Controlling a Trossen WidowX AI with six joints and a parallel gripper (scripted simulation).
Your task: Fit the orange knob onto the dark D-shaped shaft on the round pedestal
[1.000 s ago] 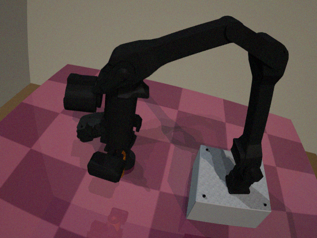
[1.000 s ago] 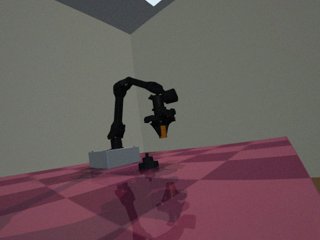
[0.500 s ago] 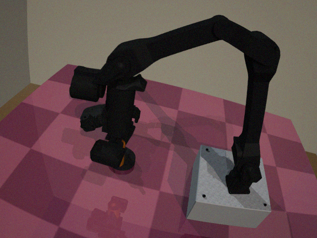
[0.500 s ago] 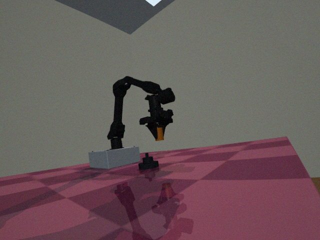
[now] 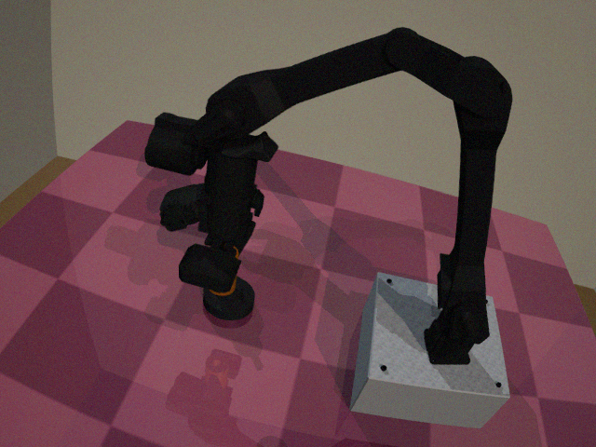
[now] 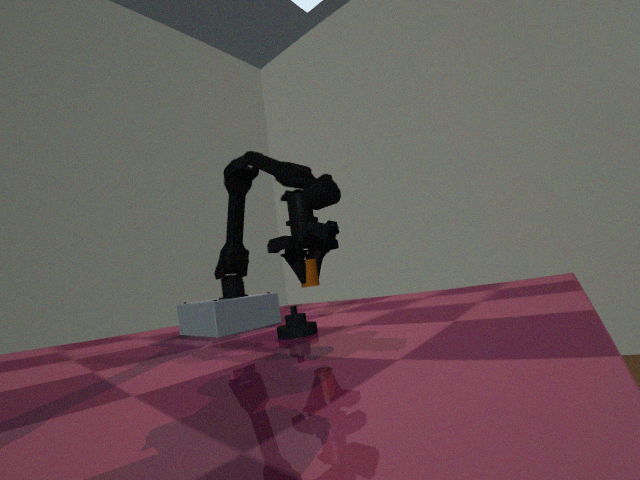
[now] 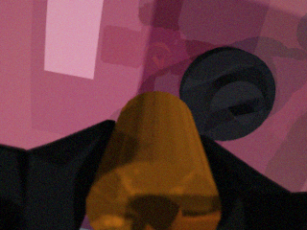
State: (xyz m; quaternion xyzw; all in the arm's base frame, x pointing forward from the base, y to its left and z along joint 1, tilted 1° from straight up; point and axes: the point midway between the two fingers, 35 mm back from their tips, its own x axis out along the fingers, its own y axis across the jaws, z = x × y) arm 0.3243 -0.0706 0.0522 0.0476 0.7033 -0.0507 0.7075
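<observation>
Now: the round pedestal 10 mm behind my gripper tip, 60 mm to the right of it and 70 mm below it. The rest, counted from my gripper tip: orange knob 20 mm above.
</observation>
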